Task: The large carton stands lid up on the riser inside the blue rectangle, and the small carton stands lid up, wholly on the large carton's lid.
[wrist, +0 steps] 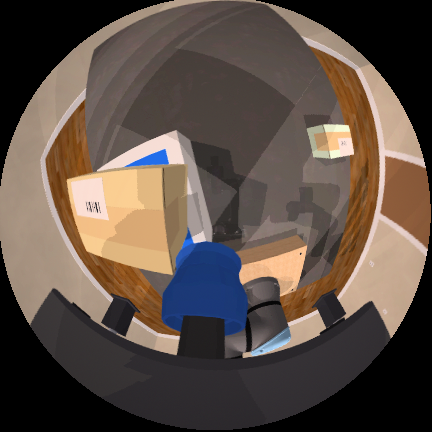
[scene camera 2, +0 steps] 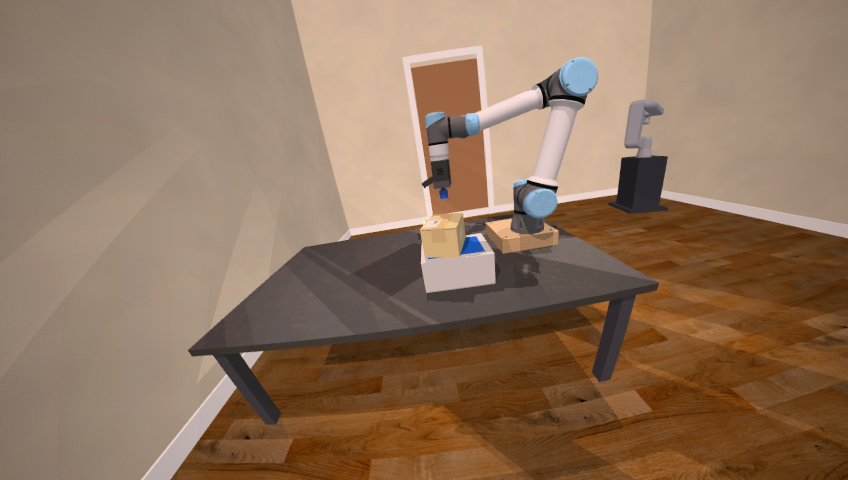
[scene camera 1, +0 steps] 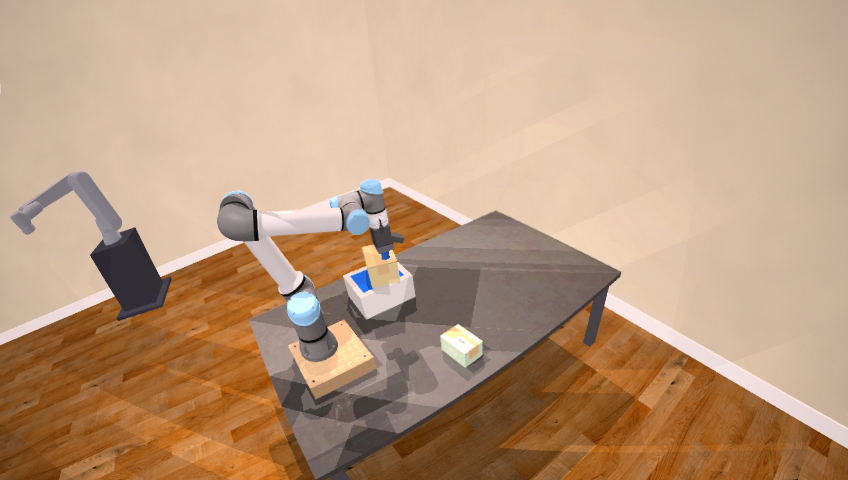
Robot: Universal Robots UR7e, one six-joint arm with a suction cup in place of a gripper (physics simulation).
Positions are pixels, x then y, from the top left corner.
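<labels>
I see a white riser in scene camera 2 (476,265), and the wrist view and scene camera 1 show the white riser as well. On the white riser, (wrist: 170,148) and (scene camera 1: 404,276) are the same spot. There is a large tan carton too, which shows in scene camera 2 (443,235), in scene camera 1 and in the wrist view. On the large tan carton, (scene camera 1: 381,272) and (wrist: 176,223) are the same spot.
</labels>
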